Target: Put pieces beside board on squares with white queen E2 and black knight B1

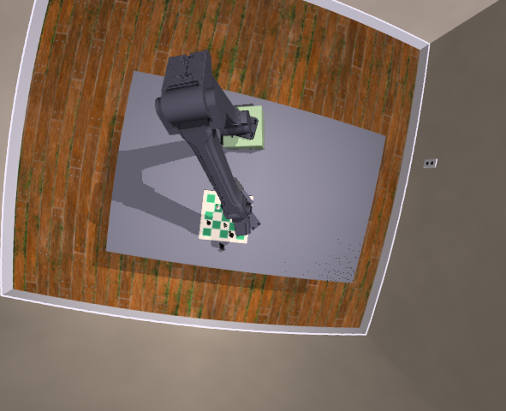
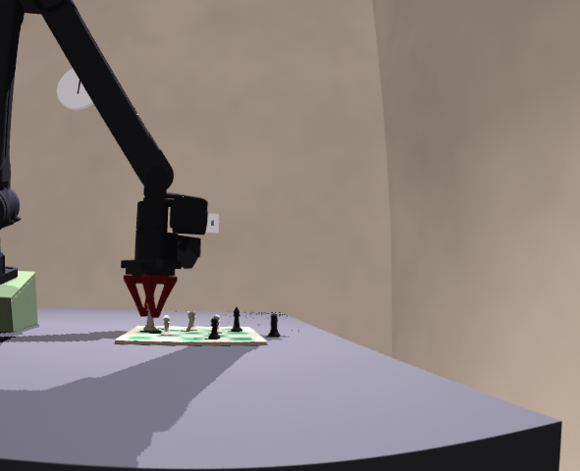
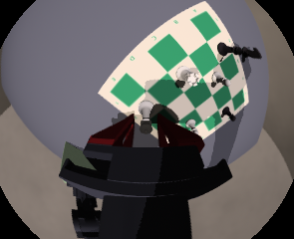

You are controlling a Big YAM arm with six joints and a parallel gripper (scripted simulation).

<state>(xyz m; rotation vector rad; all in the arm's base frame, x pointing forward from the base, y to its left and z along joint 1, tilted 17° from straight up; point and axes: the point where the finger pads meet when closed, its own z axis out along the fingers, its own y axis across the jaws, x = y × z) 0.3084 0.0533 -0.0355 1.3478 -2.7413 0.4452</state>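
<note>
Right now the green-and-cream chessboard is 8 cm ahead of my hand, 3 cm to the right of it and 3 cm below it.
</note>
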